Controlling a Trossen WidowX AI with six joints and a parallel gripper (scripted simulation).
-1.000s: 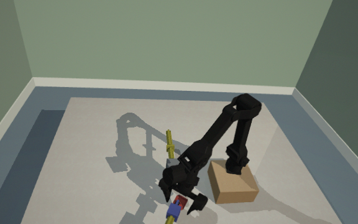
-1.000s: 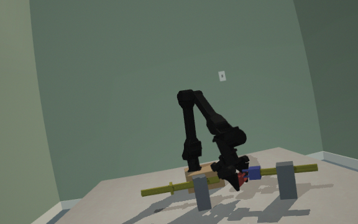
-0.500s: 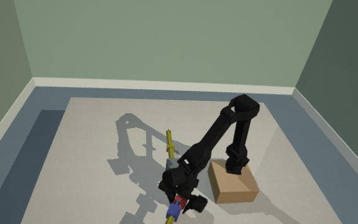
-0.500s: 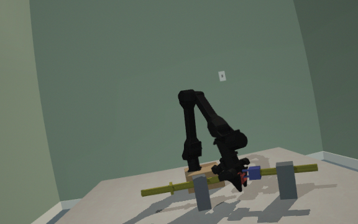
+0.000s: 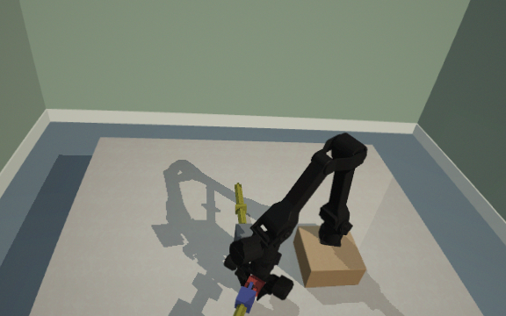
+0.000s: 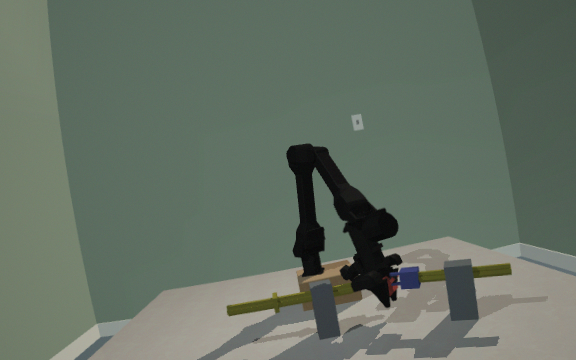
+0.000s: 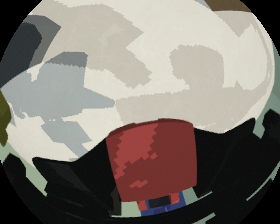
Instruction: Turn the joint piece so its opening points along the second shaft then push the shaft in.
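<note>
Right now the red square joint piece is 1 cm to the right of my gripper tip and 4 cm above it.
</note>
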